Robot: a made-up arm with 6 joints. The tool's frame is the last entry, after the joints.
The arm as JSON. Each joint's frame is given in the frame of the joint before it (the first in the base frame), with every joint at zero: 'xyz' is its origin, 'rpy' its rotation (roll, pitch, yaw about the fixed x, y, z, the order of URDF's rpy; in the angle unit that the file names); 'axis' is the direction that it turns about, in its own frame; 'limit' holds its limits. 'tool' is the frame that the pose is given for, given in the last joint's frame.
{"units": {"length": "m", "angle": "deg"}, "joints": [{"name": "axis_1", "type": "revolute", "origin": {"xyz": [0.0, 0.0, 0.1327], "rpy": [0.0, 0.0, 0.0]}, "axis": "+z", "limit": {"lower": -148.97, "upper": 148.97}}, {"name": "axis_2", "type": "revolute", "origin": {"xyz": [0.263, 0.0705, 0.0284], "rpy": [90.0, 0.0, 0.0]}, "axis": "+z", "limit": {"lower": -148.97, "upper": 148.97}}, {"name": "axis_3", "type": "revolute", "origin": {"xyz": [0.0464, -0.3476, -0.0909], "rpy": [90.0, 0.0, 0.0]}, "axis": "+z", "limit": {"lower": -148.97, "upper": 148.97}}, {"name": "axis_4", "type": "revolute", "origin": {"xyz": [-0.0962, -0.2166, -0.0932], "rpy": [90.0, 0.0, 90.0]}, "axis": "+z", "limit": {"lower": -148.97, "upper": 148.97}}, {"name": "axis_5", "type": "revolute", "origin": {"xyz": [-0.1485, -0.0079, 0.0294], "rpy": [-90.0, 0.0, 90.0]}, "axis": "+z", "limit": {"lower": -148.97, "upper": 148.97}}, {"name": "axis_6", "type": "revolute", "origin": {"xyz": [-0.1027, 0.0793, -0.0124], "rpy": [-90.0, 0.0, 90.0]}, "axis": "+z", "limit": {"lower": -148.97, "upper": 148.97}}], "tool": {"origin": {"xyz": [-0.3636, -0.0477, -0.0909], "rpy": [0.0, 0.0, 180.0]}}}
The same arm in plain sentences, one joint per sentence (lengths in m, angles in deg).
The arm has six revolute joints in a row. What follows holds with every joint at zero, and every direction is one of the base frame's.
Joint 1 sits 0.1327 m along +z from the base frame's origin and rotates about +z, from -148.97 to 148.97 deg.
Joint 2 sits 0.263 m along +x and 0.0705 m along +y and 0.0284 m along +z from joint 1 and rotates about -y, from -148.97 to 148.97 deg.
Joint 3 sits 0.0464 m along +x and 0.0909 m along +y and 0.3476 m along -z from joint 2 and rotates about -z, from -148.97 to 148.97 deg.
Joint 4 sits 0.0962 m along -x and 0.2166 m along +y and 0.0932 m along +z from joint 3 and rotates about +x, from -148.97 to 148.97 deg.
Joint 5 sits 0.0294 m along +x and 0.1485 m along +y and 0.0079 m along +z from joint 4 and rotates about +y, from -148.97 to 148.97 deg.
Joint 6 sits 0.0793 m along -x and 0.0124 m along -y and 0.1027 m along +z from joint 5 and rotates about +z, from -148.97 to 148.97 deg.
The tool frame, which is the frame that the pose is given for, sits 0.3636 m along +x and 0.0477 m along +y and 0.0909 m along -z from joint 6; its axes are parallel to the base frame's.

